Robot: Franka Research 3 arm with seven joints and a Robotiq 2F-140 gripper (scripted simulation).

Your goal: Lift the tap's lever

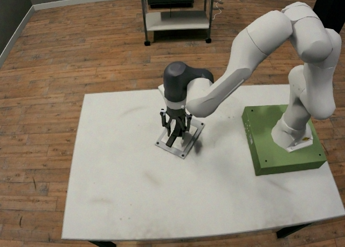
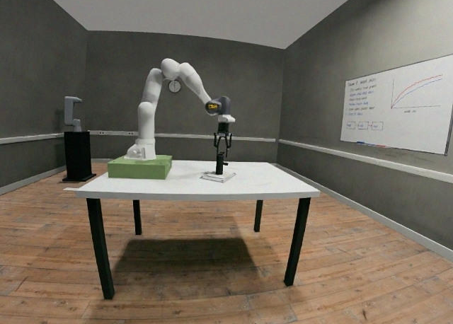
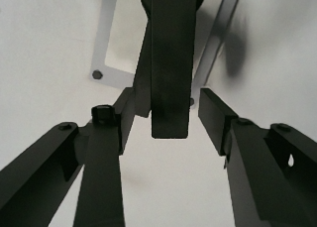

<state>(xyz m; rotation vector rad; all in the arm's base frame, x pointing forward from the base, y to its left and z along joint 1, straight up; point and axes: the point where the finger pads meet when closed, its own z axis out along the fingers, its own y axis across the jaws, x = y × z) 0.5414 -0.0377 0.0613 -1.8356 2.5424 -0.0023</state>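
The dark lever lies 1 cm behind my hand and 3 cm to the right of it. The rest, counted from my hand: tap: 1 cm behind, 6 cm to the right, 4 cm below.
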